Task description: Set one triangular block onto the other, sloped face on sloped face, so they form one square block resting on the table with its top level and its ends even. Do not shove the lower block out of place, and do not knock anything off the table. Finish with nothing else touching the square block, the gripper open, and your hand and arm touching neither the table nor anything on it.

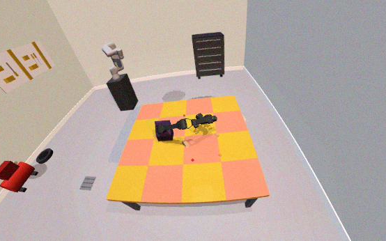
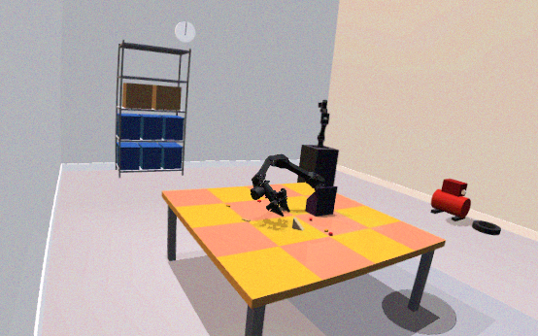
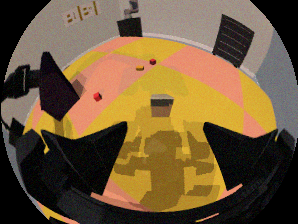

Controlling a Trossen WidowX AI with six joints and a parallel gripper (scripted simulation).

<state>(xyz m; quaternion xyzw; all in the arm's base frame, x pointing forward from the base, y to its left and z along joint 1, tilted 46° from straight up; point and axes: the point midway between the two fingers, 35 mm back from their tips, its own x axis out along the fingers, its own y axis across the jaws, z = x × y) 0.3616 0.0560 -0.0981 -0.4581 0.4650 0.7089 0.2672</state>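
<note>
The triangular block is 6 cm below my gripper tip, 5 cm to the left of it and 4 cm behind it.
</note>
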